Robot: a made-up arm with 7 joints.
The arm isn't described. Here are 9 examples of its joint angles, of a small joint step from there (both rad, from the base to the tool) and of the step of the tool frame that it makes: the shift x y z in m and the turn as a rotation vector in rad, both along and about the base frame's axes.
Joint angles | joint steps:
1: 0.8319 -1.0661 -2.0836 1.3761 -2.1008 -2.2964 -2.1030 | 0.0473 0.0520 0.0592 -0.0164 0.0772 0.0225 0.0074
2: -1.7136 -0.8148 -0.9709 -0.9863 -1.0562 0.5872 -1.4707 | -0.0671 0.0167 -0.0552 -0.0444 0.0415 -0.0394 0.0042
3: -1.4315 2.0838 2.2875 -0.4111 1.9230 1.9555 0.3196 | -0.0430 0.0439 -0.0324 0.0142 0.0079 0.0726 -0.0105
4: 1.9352 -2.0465 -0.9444 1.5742 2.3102 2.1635 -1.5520 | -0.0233 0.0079 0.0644 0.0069 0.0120 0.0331 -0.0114
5: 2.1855 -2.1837 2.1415 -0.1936 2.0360 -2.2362 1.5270 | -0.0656 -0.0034 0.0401 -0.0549 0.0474 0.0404 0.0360
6: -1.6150 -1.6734 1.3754 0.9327 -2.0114 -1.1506 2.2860 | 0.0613 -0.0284 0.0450 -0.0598 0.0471 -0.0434 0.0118
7: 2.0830 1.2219 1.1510 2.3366 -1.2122 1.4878 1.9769 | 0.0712 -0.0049 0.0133 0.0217 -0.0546 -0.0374 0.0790
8: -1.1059 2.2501 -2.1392 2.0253 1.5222 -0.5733 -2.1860 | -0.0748 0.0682 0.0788 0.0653 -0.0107 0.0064 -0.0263
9: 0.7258 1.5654 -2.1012 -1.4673 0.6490 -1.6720 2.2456 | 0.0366 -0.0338 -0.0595 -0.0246 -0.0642 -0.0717 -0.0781
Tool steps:
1: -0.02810 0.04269 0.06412 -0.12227 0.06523 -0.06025
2: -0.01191 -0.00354 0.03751 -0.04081 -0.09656 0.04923
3: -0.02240 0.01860 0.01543 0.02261 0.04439 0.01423
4: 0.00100 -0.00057 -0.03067 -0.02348 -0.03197 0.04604
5: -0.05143 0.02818 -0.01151 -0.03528 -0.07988 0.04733
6: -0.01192 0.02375 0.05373 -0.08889 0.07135 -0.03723
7: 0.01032 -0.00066 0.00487 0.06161 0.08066 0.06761
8: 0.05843 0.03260 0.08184 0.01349 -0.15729 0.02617
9: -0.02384 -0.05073 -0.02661 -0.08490 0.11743 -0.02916
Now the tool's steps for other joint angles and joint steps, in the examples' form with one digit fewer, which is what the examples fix.
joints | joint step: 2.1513 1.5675 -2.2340 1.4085 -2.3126 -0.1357 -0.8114 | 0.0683 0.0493 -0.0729 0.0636 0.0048 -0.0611 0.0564
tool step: 0.0132 -0.0367 0.0321 -0.0072 -0.0520 0.0486
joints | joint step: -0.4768 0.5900 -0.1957 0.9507 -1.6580 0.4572 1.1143 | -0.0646 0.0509 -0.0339 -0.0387 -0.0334 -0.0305 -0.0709
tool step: 0.0622 0.0469 -0.0023 0.0780 -0.0544 0.0122
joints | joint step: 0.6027 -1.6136 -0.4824 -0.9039 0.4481 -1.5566 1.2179 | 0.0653 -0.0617 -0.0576 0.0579 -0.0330 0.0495 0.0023
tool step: -0.0192 0.0349 0.0056 0.0361 0.0633 -0.0699
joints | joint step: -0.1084 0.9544 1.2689 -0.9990 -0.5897 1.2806 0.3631 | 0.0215 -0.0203 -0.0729 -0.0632 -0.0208 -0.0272 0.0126
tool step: 0.0015 0.0187 -0.0089 -0.0034 -0.0456 0.0389
